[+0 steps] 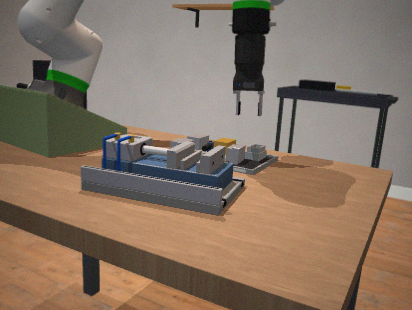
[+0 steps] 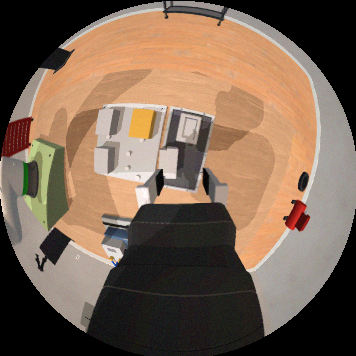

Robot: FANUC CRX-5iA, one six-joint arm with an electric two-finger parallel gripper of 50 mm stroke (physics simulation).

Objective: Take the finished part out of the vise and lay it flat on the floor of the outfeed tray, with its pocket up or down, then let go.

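Places are measured from the arm's base along level axes (x up, y left, z back), in metres.
Pixels of known places: gripper, fingertip midpoint: [image 1: 248,115] [image 2: 182,175]; arm's base, link origin: [image 1: 59,105] [image 2: 32,178].
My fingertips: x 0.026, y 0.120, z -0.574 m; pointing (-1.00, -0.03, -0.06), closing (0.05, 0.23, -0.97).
Observation:
For each thing: its top centre in the pictures, then the offset to it from my fingertips.
- pale part, top centre: [image 2: 189,127] [image 1: 256,146] dx -0.094, dy +0.068, dz -0.004 m
- vise, top centre: [image 1: 167,143] [image 2: 142,261] dx -0.036, dy -0.293, dz +0.058 m
- pale plate, top centre: [image 2: 123,141] dx -0.127, dy +0.019, dz +0.138 m
- yellow block, top centre: [image 2: 139,122] [image 1: 225,140] dx -0.091, dy +0.063, dz +0.093 m
My gripper [image 1: 249,110] [image 2: 182,175] is open and empty, high above the table near the outfeed tray. The dark-floored outfeed tray [image 2: 209,136] holds two light grey parts. One pale part [image 2: 190,128] shows its pocket facing up at the tray's far end. The other part [image 1: 235,154] [image 2: 168,162] appears to stand upright by the tray's left wall, not flat; its pocket is not visible. I cannot tell whether it touches the wall. The vise [image 1: 175,167] [image 2: 114,241] sits on the table, with no part visible between its jaws.
A pale plate [image 2: 120,145] left of the tray carries two grey blocks [image 2: 106,121] [image 2: 104,160], a yellow block [image 1: 225,143] [image 2: 142,123] and several short pegs. A green sloped block [image 1: 45,120] [image 2: 49,182] stands farther left, beside another white arm [image 1: 60,35] [image 2: 12,180].

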